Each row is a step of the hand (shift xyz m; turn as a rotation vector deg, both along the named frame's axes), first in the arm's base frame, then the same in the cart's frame.
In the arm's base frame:
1: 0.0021 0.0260 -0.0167 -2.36 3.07 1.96
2: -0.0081 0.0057 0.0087 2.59 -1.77 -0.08
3: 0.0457 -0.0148 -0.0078 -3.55 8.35 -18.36
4: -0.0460 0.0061 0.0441 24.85 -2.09 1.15
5: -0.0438 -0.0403 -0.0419 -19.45 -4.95 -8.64
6: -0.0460 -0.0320 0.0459 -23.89 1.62 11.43
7: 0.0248 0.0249 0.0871 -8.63 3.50 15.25
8: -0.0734 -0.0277 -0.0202 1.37 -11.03 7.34
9: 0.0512 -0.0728 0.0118 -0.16 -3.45 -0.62
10: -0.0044 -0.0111 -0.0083 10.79 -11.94 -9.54
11: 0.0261 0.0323 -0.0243 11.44 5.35 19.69
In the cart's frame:
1: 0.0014 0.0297 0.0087 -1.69 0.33 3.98
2: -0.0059 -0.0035 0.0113 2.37 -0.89 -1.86
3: 0.0421 -0.0001 -0.0244 -6.02 19.01 -4.65
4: -0.0367 -0.0329 0.0408 24.38 -0.26 -5.38
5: -0.0539 0.0019 -0.0488 -21.04 1.76 -5.64
6: -0.0397 -0.0591 0.0132 -21.23 -9.46 12.79
7: 0.0420 -0.0476 0.0692 -5.43 -9.91 13.84
8: -0.0780 -0.0086 -0.0203 1.68 -12.61 -3.93
9: 0.0459 -0.0523 -0.0568 -0.57 -1.79 -2.96
10: -0.0068 -0.0013 -0.0128 7.83 0.28 -16.99
11: 0.0241 0.0414 0.0043 15.19 -10.47 14.38

